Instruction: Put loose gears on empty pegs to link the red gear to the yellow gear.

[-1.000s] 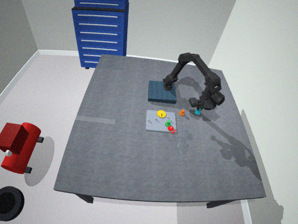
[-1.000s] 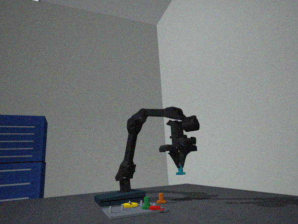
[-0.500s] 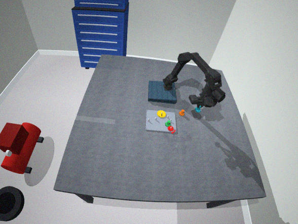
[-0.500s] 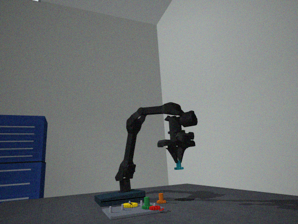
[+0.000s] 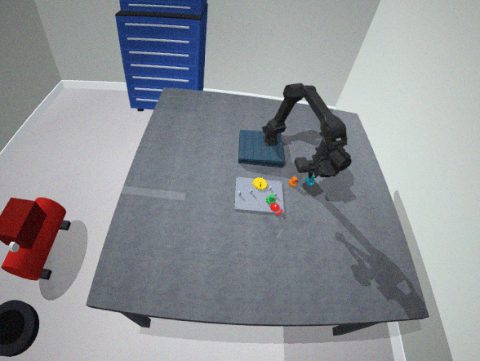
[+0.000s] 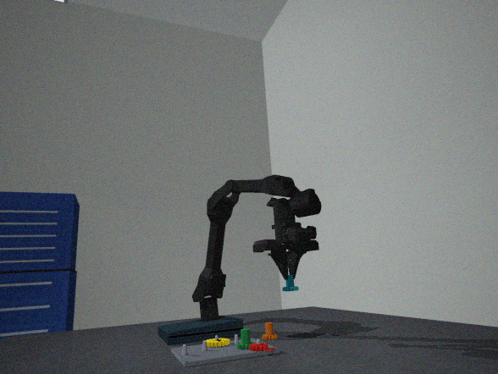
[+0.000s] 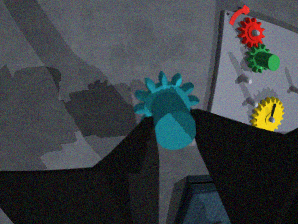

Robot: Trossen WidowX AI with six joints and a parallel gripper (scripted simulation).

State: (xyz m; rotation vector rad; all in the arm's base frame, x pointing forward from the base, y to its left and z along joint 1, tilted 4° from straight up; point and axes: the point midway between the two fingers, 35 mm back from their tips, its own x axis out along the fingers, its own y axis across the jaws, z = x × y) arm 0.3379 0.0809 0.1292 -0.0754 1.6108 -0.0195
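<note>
Now: gripper tip 10 mm short of the green gear, 150 mm to the left of it and 130 mm above it. Round my gripper tip: red gear: 40 mm ahead, 130 mm to the right, 140 mm below; orange gear: 90 mm behind, 10 mm to the right, 140 mm below; teal gear: 10 mm below.
</note>
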